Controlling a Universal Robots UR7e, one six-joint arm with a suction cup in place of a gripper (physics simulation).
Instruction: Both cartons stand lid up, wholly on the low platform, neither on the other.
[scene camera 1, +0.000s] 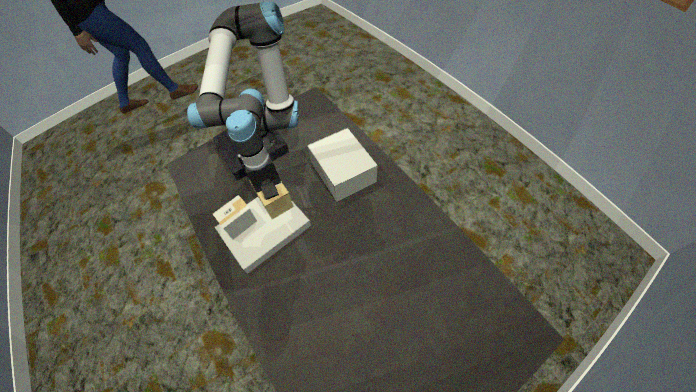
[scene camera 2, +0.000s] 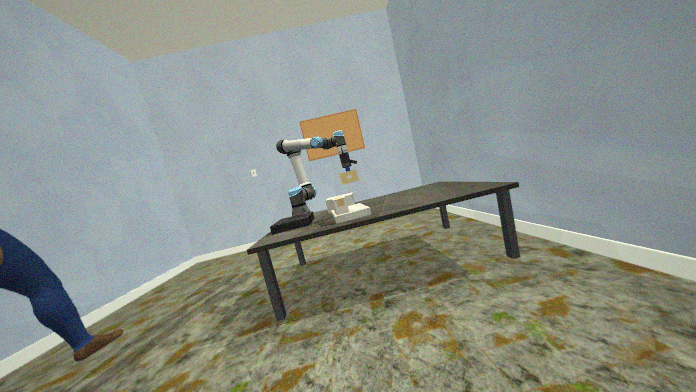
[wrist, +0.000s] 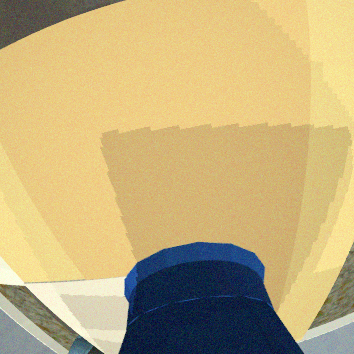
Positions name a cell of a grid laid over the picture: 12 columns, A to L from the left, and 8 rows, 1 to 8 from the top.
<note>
The table carries a white box (scene camera 1: F4). Further things: my suction cup (wrist: G7) and a low white platform (scene camera 1: E5).
</note>
